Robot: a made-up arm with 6 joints. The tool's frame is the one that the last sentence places. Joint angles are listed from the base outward.
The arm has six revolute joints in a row. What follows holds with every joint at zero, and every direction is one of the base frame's. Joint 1 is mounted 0.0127 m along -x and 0.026 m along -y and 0.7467 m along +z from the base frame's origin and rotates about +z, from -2.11 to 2.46 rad. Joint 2 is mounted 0.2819 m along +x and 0.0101 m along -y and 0.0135 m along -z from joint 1 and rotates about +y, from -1.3 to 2.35 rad. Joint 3 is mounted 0.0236 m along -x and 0.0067 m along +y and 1.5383 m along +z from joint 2 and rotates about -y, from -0.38 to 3.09 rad. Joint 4 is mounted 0.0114 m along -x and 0.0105 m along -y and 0.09 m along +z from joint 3 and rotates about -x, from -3.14 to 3.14 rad. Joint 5 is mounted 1.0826 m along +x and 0.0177 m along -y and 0.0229 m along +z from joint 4 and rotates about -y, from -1.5 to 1.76 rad. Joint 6 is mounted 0.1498 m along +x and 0.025 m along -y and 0.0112 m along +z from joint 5 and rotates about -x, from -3.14 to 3.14 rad. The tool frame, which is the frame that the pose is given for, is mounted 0.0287 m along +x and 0.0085 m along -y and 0.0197 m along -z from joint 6; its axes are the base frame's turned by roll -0.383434, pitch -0.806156 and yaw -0.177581 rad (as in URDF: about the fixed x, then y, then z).
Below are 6 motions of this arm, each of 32 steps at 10 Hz.
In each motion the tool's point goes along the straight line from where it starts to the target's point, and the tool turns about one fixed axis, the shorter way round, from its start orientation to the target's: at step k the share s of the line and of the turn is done. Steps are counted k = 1, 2, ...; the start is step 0. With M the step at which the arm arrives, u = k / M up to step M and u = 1 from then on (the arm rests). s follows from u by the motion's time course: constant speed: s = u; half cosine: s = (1 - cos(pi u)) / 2; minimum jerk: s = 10 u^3 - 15 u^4 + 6 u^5.
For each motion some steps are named. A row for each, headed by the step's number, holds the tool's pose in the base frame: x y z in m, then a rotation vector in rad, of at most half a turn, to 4 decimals.
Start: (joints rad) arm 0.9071 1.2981 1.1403 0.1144 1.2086 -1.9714
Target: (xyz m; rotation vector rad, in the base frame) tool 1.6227 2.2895 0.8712 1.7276 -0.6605 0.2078
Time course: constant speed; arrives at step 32
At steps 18, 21, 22, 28, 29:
18: 1.6965 2.2765 1.0478 1.8396 -0.4226 0.3878
21: 1.6807 2.2793 1.0100 1.8175 -0.4746 0.3493
22: 1.6754 2.2802 0.9974 1.8100 -0.4919 0.3364
28: 1.6438 2.2858 0.9217 1.7619 -0.5939 0.2593
29: 1.6385 2.2867 0.9091 1.7535 -0.6106 0.2464

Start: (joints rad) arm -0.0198 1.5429 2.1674 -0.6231 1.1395 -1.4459
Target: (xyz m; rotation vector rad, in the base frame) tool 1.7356 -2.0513 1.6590 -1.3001 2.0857 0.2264
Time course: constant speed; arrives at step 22
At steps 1, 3, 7, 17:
1: 2.5607 -0.3027 1.6533 2.0935 -1.8281 -0.0524
3: 2.4821 -0.4692 1.6538 2.1138 -1.9525 -0.0746
7: 2.3249 -0.8023 1.6549 2.1401 -2.2067 -0.1224
17: 1.9320 -1.6350 1.6576 -1.5971 2.1833 0.2008

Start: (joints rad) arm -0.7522 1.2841 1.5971 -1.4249 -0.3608 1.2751
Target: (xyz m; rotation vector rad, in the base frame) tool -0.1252 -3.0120 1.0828 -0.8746 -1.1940 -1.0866
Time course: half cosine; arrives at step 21
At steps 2, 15, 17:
2: 2.0767 -2.0446 1.5838 -0.5504 -0.9284 -0.7445
15: 0.2987 -2.8257 1.1793 -0.8113 -1.1441 -1.0205
17: 0.0705 -2.9260 1.1273 -0.8453 -1.1710 -1.0561

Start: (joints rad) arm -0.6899 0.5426 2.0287 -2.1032 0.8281 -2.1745
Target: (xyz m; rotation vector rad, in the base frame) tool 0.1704 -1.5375 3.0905 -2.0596 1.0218 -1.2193
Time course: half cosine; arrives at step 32
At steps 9, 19, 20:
9: 0.6817 -1.0012 3.2111 -2.3395 0.3094 -1.3107
19: 0.3924 -1.3046 3.1429 -2.1986 0.7227 -1.2694
20: 0.3635 -1.3349 3.1360 -2.1820 0.7626 -1.2638

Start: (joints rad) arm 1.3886 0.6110 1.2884 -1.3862 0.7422 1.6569
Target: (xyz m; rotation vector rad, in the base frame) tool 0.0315 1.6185 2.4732 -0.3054 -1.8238 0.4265
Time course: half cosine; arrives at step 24
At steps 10, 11, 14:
10: 0.3482 1.8219 2.6772 0.0732 -1.4696 0.0996
11: 0.3159 1.8011 2.6564 0.0365 -1.5082 0.1318
14: 0.2180 1.7382 2.5933 -0.0776 -1.6219 0.2310

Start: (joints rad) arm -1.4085 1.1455 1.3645 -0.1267 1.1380 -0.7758
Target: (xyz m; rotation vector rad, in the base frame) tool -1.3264 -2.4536 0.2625 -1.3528 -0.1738 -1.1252
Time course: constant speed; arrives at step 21
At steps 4, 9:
4: 0.0387 -2.6885 1.5874 -0.8711 -1.7967 -1.2777
9: -0.3628 -2.6194 1.1977 -1.0762 -1.3263 -1.2852

